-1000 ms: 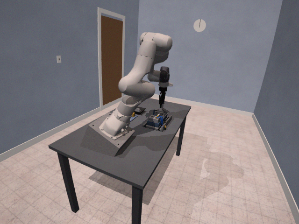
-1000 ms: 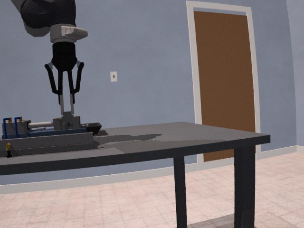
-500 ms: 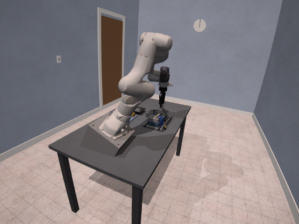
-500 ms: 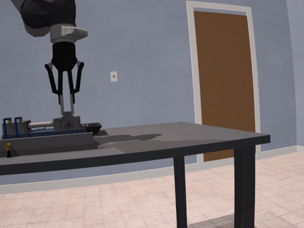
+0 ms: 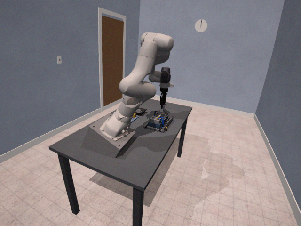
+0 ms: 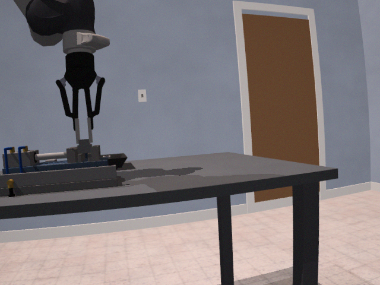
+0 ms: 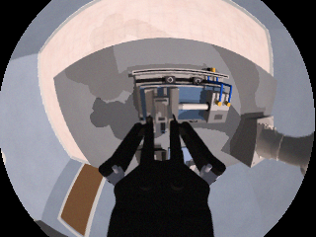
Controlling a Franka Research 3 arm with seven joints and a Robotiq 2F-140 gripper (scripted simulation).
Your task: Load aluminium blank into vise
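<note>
The work stop is 50 mm to the left of my hand and 50 mm below it. The rest, counted from my hand: vise guard rail 100 mm below, 90 mm to the right, 80 mm behind; vise 100 mm below, 70 mm behind; brass blank 280 mm to the left, 110 mm below, 60 mm behind.
</note>
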